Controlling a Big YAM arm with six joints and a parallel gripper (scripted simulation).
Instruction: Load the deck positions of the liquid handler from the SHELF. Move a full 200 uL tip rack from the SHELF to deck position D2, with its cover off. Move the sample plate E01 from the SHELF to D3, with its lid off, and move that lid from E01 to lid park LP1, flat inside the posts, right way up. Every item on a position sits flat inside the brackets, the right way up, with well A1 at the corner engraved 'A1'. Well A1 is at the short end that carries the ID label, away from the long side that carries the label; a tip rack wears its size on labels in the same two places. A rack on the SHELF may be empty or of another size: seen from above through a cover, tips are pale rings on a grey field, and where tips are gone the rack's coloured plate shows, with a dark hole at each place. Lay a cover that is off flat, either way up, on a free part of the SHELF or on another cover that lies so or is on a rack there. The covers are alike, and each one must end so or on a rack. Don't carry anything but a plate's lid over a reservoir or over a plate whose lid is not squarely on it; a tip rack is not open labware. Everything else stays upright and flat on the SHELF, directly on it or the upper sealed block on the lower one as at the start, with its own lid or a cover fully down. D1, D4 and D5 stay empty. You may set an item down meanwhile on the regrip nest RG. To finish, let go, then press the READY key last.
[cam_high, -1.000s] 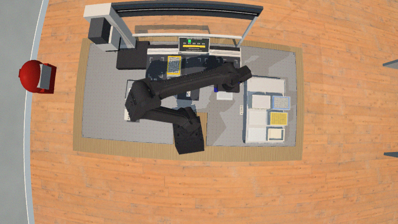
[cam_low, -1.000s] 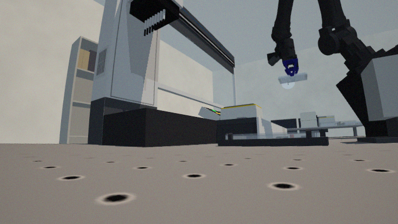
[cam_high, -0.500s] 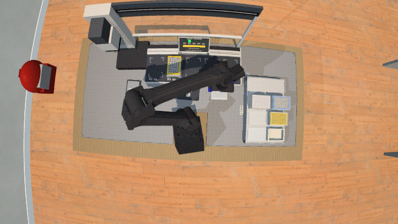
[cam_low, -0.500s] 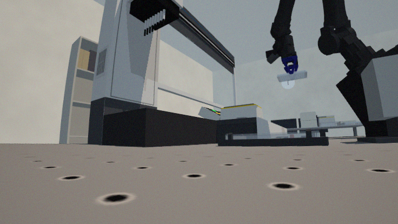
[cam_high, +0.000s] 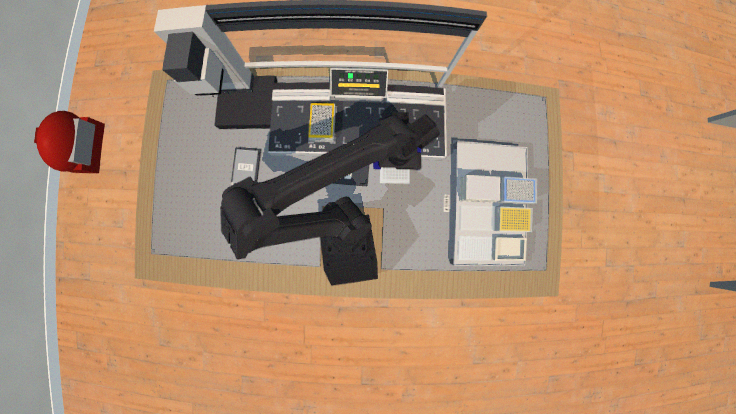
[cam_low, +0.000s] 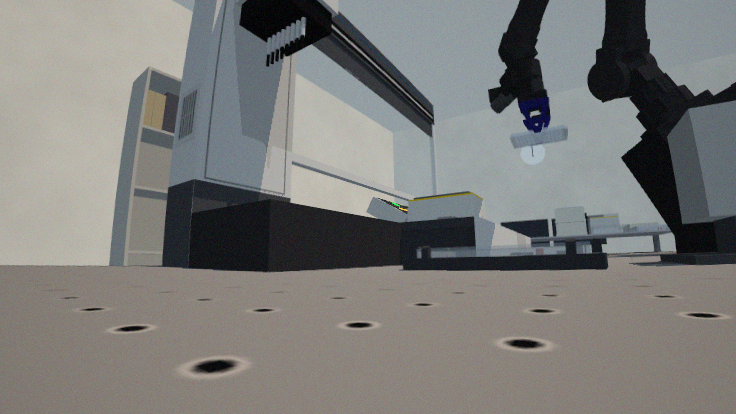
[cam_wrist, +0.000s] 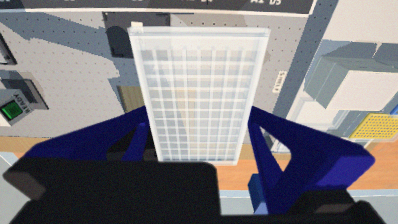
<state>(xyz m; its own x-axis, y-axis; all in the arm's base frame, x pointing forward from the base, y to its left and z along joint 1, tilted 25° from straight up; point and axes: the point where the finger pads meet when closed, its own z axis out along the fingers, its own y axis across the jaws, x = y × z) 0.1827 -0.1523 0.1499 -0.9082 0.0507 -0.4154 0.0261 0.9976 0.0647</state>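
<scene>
My gripper is now 22 cm to the right of the yellow tip rack, 19 cm above it and 17 cm short of it. Also, from my hand: regrip nest RG (29 cm below, 14 cm to the left, 1 cm ahead); white sealed block (32 cm to the right, 17 cm below, 7 cm behind); sample plate (1 cm below).
</scene>
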